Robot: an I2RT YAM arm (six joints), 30 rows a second.
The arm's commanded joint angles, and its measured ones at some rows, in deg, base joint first. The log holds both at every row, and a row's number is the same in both.
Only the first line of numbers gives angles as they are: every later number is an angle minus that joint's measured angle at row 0.
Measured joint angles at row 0:
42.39 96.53 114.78 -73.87 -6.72 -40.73
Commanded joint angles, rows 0 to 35:
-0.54 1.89 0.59 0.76 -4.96 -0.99
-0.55 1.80 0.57 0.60 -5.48 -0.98
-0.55 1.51 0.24 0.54 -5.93 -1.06
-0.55 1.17 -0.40 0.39 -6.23 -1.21
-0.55 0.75 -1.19 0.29 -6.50 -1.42
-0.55 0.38 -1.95 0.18 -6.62 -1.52
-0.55 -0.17 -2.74 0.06 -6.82 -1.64
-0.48 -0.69 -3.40 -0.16 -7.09 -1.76
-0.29 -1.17 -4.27 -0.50 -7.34 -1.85
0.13 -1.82 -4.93 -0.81 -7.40 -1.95
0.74 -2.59 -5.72 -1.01 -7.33 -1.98
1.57 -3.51 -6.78 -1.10 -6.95 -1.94
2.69 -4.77 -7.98 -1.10 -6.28 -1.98
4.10 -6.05 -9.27 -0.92 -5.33 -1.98
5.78 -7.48 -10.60 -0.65 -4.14 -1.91
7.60 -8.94 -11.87 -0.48 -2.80 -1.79
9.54 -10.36 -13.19 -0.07 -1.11 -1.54
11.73 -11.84 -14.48 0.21 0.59 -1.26
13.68 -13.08 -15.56 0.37 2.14 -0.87
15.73 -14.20 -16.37 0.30 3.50 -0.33
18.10 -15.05 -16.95 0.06 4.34 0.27
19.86 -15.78 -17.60 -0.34 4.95 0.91
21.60 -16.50 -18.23 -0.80 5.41 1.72
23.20 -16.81 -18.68 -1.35 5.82 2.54
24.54 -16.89 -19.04 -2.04 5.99 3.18
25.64 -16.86 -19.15 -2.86 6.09 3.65
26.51 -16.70 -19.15 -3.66 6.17 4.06
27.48 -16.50 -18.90 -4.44 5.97 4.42
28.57 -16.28 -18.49 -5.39 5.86 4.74
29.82 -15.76 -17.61 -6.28 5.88 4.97
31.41 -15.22 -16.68 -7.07 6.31 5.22
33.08 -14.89 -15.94 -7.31 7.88 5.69
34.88 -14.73 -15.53 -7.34 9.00 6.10
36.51 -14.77 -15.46 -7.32 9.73 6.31
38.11 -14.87 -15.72 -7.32 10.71 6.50
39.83 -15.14 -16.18 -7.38 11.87 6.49
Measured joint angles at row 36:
34.34 -14.77 -17.16 -5.26 7.61 4.44
